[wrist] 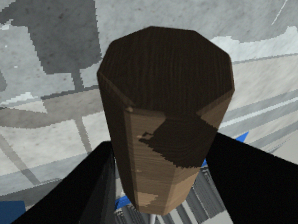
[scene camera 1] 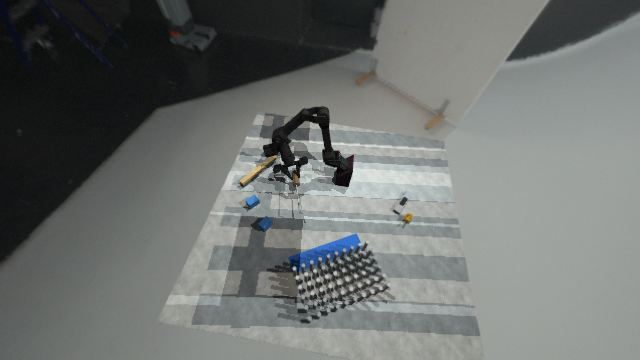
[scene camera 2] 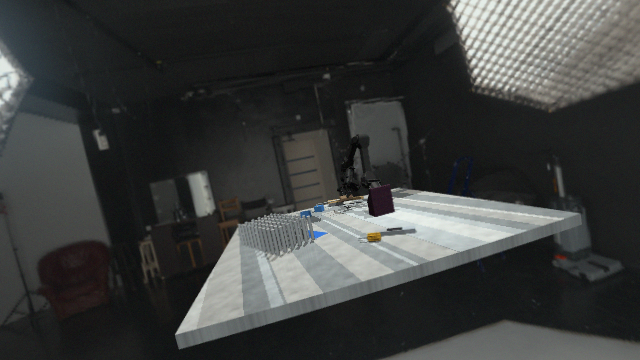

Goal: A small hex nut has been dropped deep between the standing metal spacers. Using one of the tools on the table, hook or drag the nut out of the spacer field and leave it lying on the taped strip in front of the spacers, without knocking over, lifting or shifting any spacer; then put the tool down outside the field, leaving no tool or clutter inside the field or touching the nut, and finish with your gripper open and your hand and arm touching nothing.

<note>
The pictures show: my gripper and a blue taped strip.
</note>
